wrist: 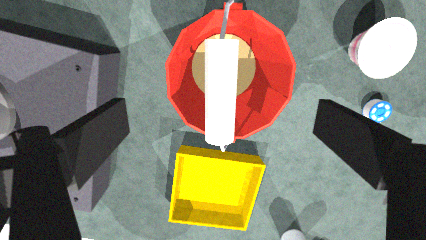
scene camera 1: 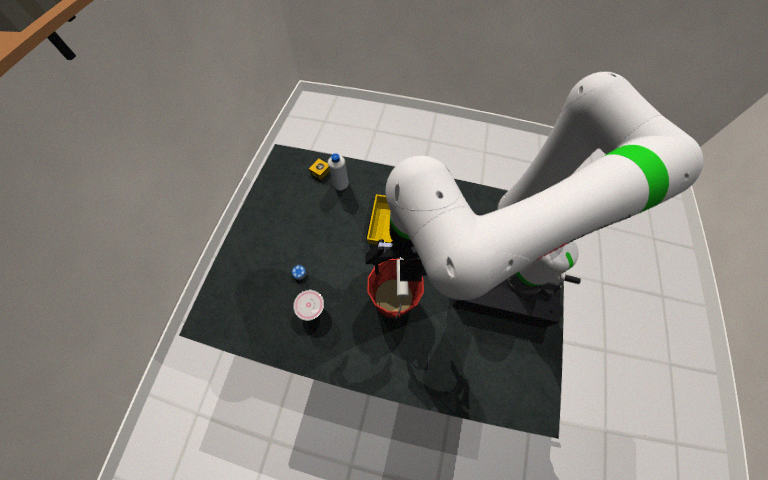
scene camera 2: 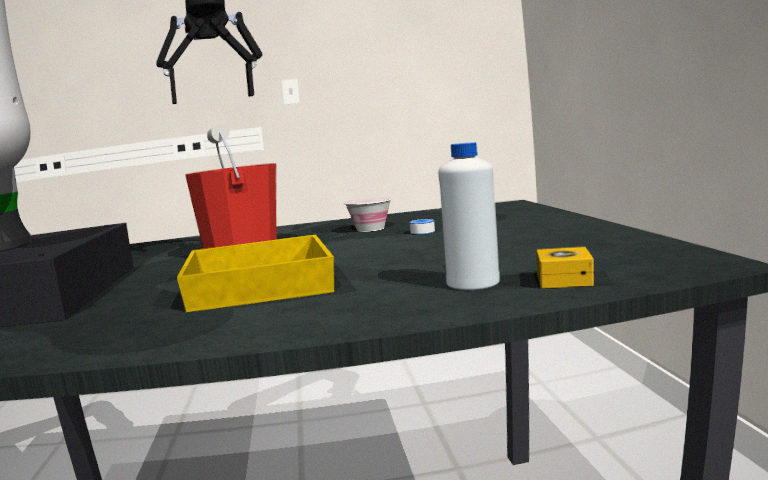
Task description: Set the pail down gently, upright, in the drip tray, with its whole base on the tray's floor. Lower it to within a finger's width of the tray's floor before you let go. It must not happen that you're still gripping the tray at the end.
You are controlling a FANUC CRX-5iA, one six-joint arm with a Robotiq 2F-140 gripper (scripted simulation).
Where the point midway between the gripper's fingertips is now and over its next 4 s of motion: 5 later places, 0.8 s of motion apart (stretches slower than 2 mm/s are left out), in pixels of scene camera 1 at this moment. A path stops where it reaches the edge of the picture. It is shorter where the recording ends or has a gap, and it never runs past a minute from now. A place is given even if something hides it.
My gripper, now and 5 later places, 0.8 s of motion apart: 404,269; 403,274; 402,278; 401,280; 401,280; 402,276
